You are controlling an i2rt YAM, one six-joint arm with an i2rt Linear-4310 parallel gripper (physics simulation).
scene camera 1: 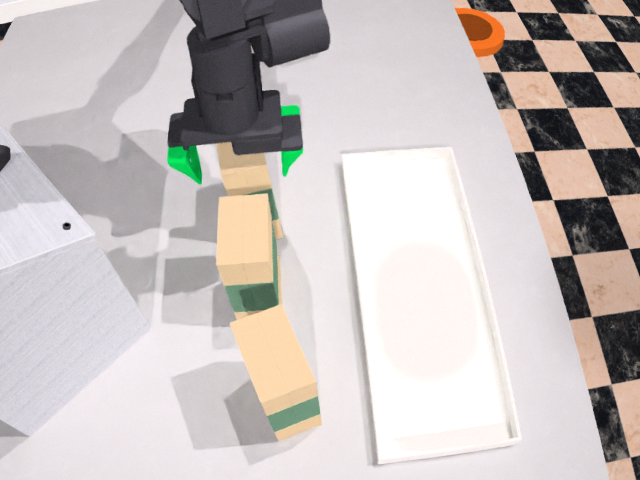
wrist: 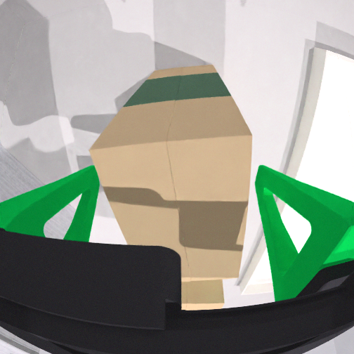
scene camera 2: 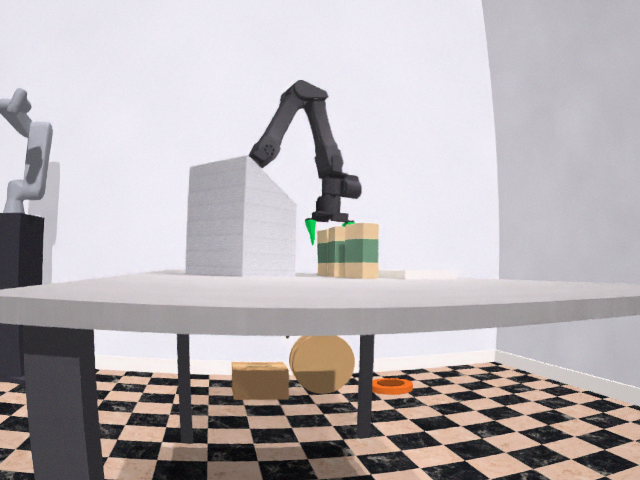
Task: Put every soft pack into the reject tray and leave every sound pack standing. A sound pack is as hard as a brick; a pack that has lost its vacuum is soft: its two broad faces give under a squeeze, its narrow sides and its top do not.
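Note:
Three tan packs with green bands stand upright in a row: the back pack, the middle pack and the front pack, which is turned at an angle. My gripper is open over the back pack. Its green fingers are on either side of the pack's upper part, with gaps visible. The right fingertip is hidden behind packs in scene camera 2. The white reject tray lies right of the row and holds no pack.
A large grey block stands left of the row, under the arm's base. The table's right edge runs beyond the tray. An orange ring lies on the checkered floor, with a cardboard box below the table.

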